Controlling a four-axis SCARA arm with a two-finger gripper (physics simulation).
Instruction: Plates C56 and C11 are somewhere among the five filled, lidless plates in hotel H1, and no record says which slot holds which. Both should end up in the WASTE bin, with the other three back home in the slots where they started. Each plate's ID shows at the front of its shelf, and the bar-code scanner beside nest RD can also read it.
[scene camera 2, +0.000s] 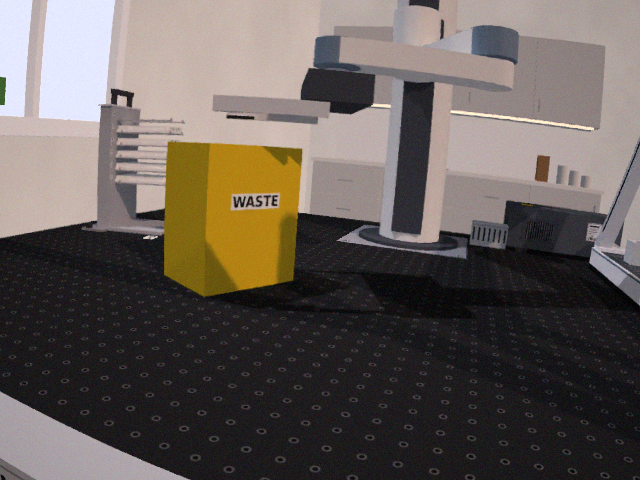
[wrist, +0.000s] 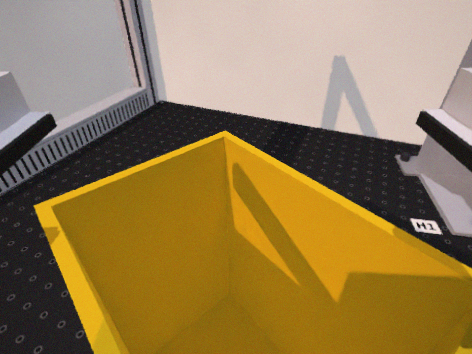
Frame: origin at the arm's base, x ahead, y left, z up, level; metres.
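Seen in the pictures: gripper, fingertip midpoint: (scene camera 2: 220, 108) (wrist: 235, 98); arm's base, origin of the base link: (scene camera 2: 408, 244).
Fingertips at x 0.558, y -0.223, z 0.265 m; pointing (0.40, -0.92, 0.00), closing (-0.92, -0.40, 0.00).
Offsets run from my fingertips to a thing's middle. "*": to the spot under its first point.
The yellow WASTE bin {dx -0.009, dy +0.023, dz -0.152 m} (scene camera 2: 248, 242) (wrist: 145, 225) stands upright; in the wrist view its open top fills the middle, and the visible part of its inside holds no plate. Hotel H1 {dx -0.237, dy -0.366, dz -0.094 m} (scene camera 2: 107, 165) stands behind and left of the bin in the scene view, with several pale plates {dx -0.255, dy -0.336, dz -0.081 m} (scene camera 2: 142, 155) stacked on its shelves, partly hidden by the bin. Their IDs are not readable. Part of the hotel's base {* dx -0.201, dy -0.315, dz -0.244 m} (wrist: 446, 202) shows at the right of the wrist view. My gripper (scene camera 2: 253, 117) (wrist: 235, 98) is open and empty, above the bin. Nest RD and its scanner cannot be made out.
The arm's column (scene camera 2: 413, 165) stands behind the bin to the right. A slotted grey block {* dx -0.602, dy +0.423, dz -0.220 m} (scene camera 2: 488, 234) and a dark box {* dx -0.592, dy +0.572, dz -0.181 m} (scene camera 2: 547, 227) are farther right, beside a white-framed structure (scene camera 2: 617, 273). An H1 label {* dx -0.172, dy -0.258, dz -0.252 m} (wrist: 425, 226) lies between bin and hotel.
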